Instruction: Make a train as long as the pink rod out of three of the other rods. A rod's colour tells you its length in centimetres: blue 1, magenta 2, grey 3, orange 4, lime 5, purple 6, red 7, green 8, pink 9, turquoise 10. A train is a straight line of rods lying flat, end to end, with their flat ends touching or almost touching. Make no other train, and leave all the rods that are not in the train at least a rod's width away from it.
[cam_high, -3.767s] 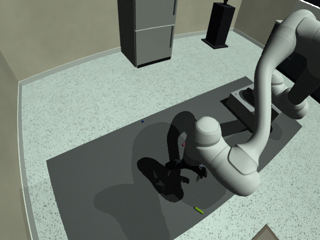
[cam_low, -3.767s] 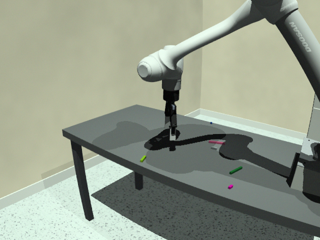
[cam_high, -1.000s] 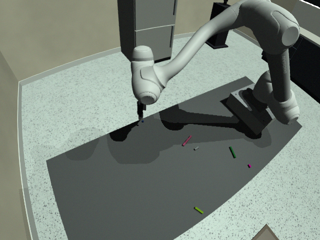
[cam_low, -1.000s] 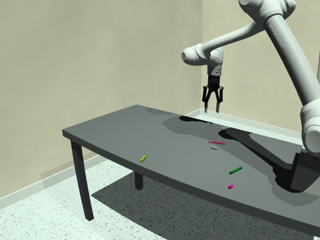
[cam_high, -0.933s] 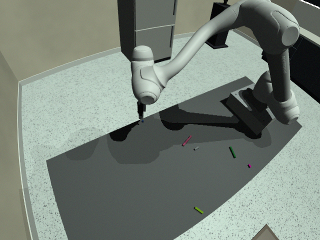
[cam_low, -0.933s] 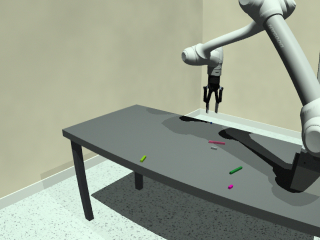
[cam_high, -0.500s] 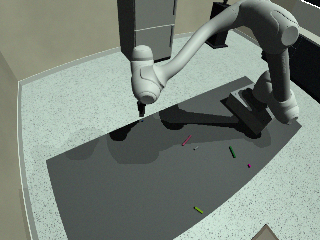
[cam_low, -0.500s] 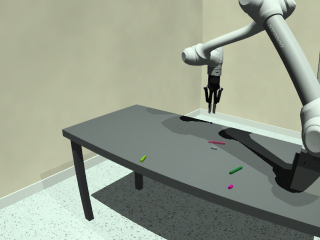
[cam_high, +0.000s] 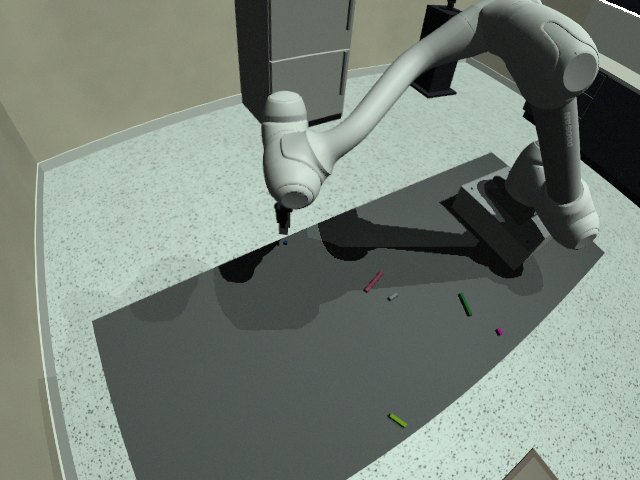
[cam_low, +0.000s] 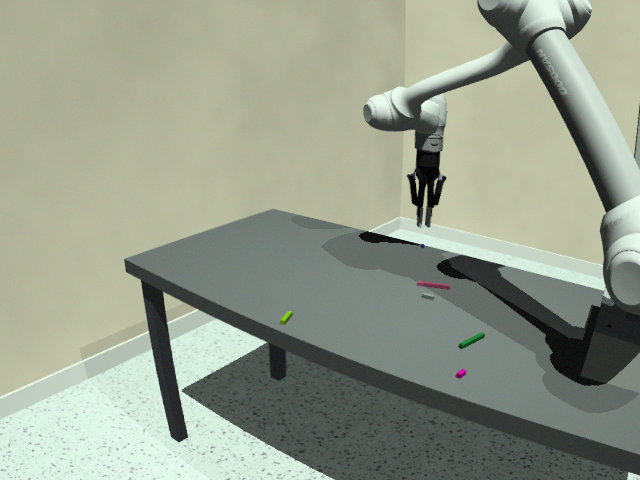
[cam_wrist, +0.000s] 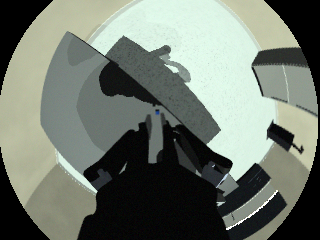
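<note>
My gripper is now 100 mm above the blue rod. Also, from my hand: pink rod (180 mm behind, 250 mm to the left, 100 mm below); then grey rod (210 mm behind, 320 mm to the left, 100 mm below); then green rod (400 mm behind, 450 mm to the left, 100 mm below).
</note>
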